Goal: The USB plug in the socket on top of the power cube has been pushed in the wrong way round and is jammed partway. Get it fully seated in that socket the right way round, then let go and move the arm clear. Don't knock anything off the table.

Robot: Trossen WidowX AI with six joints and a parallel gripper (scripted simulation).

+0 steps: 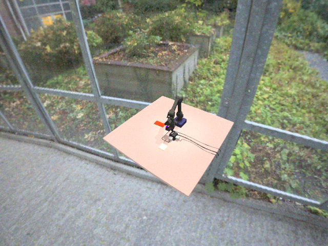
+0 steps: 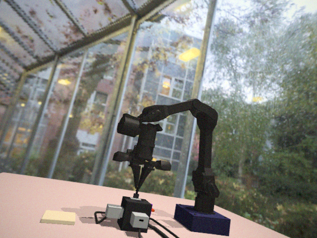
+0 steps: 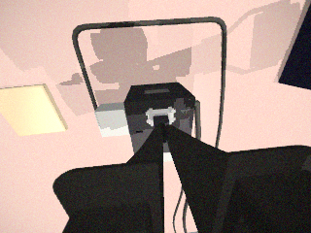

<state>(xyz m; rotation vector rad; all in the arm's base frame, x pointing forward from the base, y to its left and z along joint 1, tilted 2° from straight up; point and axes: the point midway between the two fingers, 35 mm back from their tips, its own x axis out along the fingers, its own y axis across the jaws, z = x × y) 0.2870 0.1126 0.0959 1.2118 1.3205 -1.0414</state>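
Now: gripper tip 2 cm above the grey USB plug. The rest, counted from my gripper tip: purple block 7 cm behind, 15 cm to the right, 9 cm below; pale yellow pad 20 cm ahead, 4 cm to the left, 10 cm below; socket 4 cm below.
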